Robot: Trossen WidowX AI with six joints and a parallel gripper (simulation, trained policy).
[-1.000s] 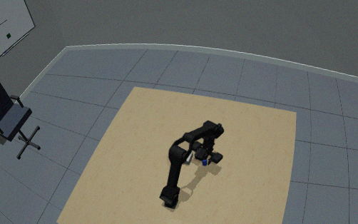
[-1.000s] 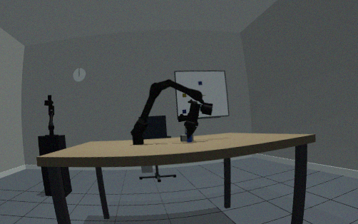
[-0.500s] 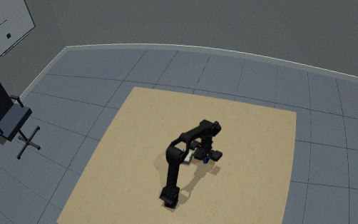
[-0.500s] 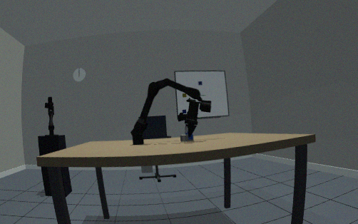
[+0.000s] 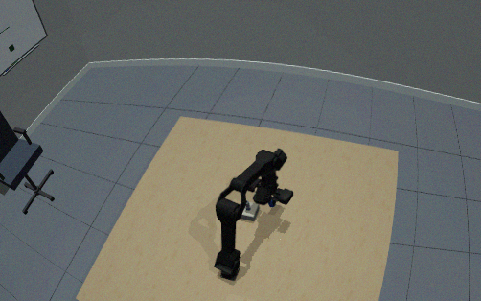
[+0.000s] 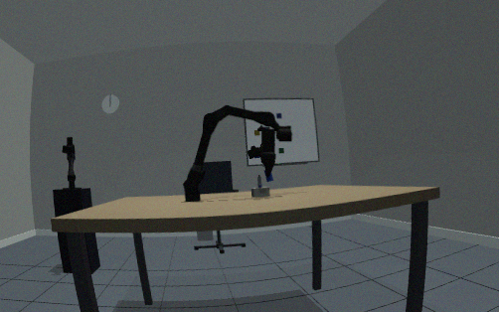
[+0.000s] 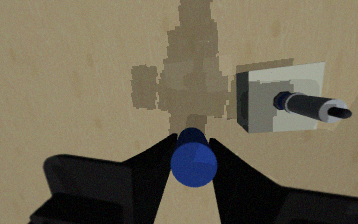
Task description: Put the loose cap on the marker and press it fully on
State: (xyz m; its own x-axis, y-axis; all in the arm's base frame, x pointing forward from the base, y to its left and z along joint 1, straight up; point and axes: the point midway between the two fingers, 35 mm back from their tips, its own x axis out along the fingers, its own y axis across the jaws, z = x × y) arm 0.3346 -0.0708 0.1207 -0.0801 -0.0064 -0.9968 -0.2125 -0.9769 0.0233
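The pale holder block lies 10 cm to the left of my gripper tip, 7 cm below it and 2 cm behind it. The rest, counted from my gripper tip: blue cap (1 cm above).
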